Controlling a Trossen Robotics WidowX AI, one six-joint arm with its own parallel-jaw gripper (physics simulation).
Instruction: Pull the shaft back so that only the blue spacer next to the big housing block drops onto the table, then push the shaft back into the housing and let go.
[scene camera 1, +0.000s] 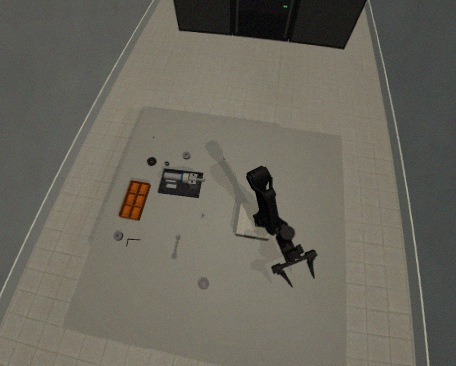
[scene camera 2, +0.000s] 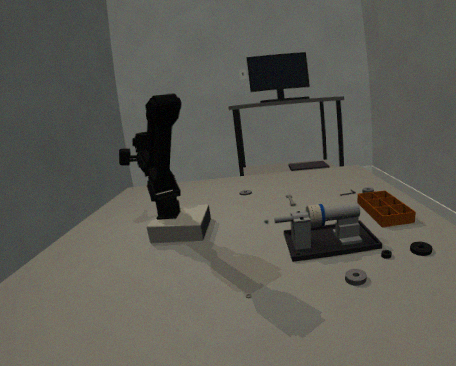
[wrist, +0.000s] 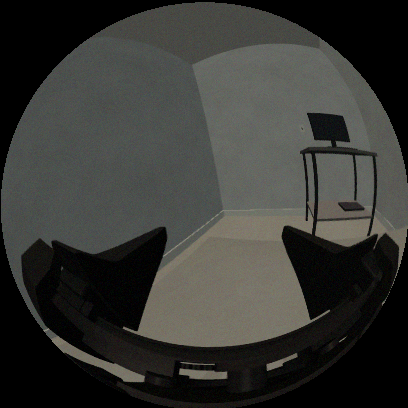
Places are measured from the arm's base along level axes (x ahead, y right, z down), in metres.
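Pixels of known places: gripper, fingertip midpoint: (scene camera 1: 303, 283) (wrist: 227, 233); arm's base at its link origin: (scene camera 1: 261, 220) (scene camera 2: 168, 215).
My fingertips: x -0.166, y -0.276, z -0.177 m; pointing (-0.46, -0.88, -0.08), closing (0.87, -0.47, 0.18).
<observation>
Ahead of a thing's pixels: the offset from my fingertips to its middle. "*": to the spot under its first point.
The shaft @(* dy +0.440, dx +0.505, dz +0.149 m) (scene camera 1: 201, 180) (scene camera 2: 282, 219) lies horizontally through a grey support block (scene camera 2: 301, 233), its free end sticking out towards the arm's side. Cream spacers @(dy +0.443, dx +0.586, dz +0.154 m) (scene camera 2: 314, 215) and the blue spacer (scene camera 1: 182, 177) (scene camera 2: 321, 214) sit in line behind the block. The blue spacer is beside the big grey housing (scene camera 1: 172, 176) (scene camera 2: 342, 211). All stand on a black base plate (scene camera 1: 181, 191) (scene camera 2: 325, 245). My gripper (scene camera 1: 303, 282) (wrist: 227, 233) is open and empty, far from the shaft and facing away from it. Its fingers cannot be made out in scene camera 2.
An orange divided tray @(dy +0.300, dx +0.857, dz +0.216 m) (scene camera 1: 125, 198) (scene camera 2: 400, 220) stands beyond the housing. A grey ring @(dy +0.621, dx +0.641, dz +0.228 m) (scene camera 2: 356, 281), black ring @(dy +0.553, dx +0.839, dz +0.229 m) (scene camera 2: 421, 251) and small black ring @(dy +0.551, dx +0.744, dz +0.228 m) (scene camera 2: 386, 254) lie near the plate. A wrench @(dy +0.091, dx +0.577, dz +0.230 m) (scene camera 1: 176, 246), hex key @(dy +0.076, dx +0.802, dz +0.231 m) (scene camera 1: 133, 239) and disc @(dy -0.059, dx +0.406, dz +0.230 m) (scene camera 1: 203, 283) lie on the other side.
</observation>
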